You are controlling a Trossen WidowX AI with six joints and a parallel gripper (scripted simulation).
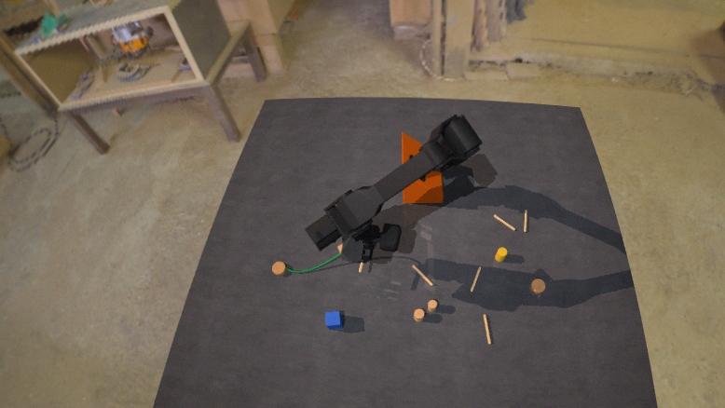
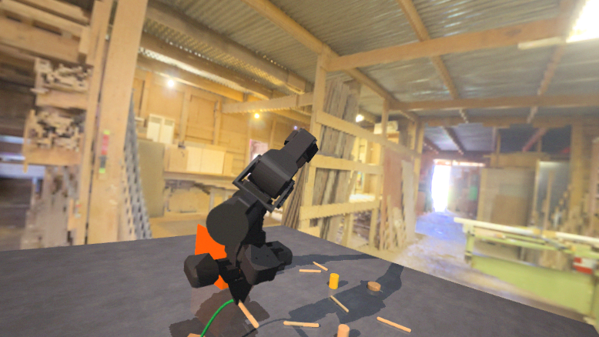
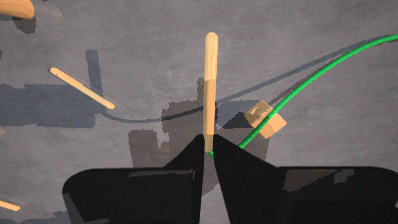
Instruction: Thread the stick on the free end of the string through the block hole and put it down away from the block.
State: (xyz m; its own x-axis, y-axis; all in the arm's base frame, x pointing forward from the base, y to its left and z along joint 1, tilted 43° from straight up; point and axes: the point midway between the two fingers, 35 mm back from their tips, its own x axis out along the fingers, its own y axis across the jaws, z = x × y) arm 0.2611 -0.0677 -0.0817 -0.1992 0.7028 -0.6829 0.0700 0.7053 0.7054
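The thin wooden stick lies 2 cm ahead of my gripper tip. Round my gripper tip: blue cube 19 cm ahead, 6 cm to the right, 7 cm below; wooden block 2 cm behind, 7 cm to the right, 7 cm below; round wooden button 6 cm ahead, 25 cm to the right, 8 cm below.
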